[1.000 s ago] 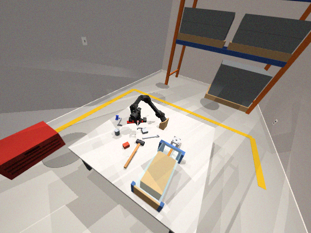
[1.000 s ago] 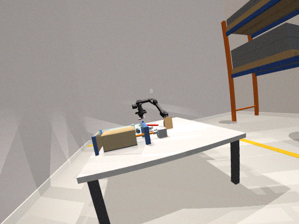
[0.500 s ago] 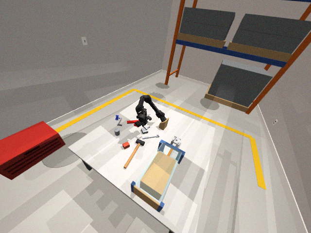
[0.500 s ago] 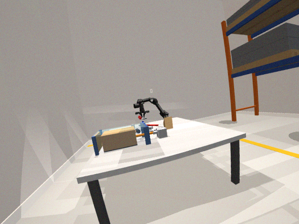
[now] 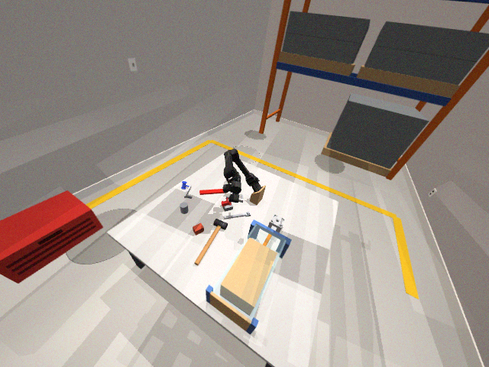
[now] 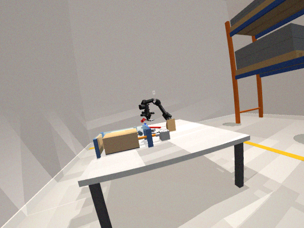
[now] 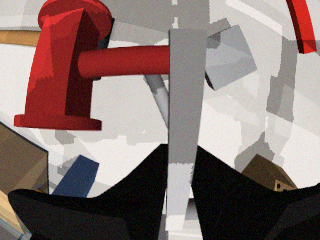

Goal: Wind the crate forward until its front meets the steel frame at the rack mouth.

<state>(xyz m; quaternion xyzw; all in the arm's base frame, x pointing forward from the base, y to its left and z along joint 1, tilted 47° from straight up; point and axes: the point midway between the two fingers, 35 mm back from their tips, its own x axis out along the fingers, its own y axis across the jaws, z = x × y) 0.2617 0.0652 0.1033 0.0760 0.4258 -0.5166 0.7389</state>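
My gripper tip is now 10 mm short of the red-knobbed winch handle, 10 mm to the left of it and 10 mm below it. Round my gripper tip: grey block 30 mm behind, 90 mm to the right, 150 mm below; red knob 60 mm ahead, 20 mm to the right, 10 mm above; frame 30 mm ahead, 330 mm to the left, 60 mm below.
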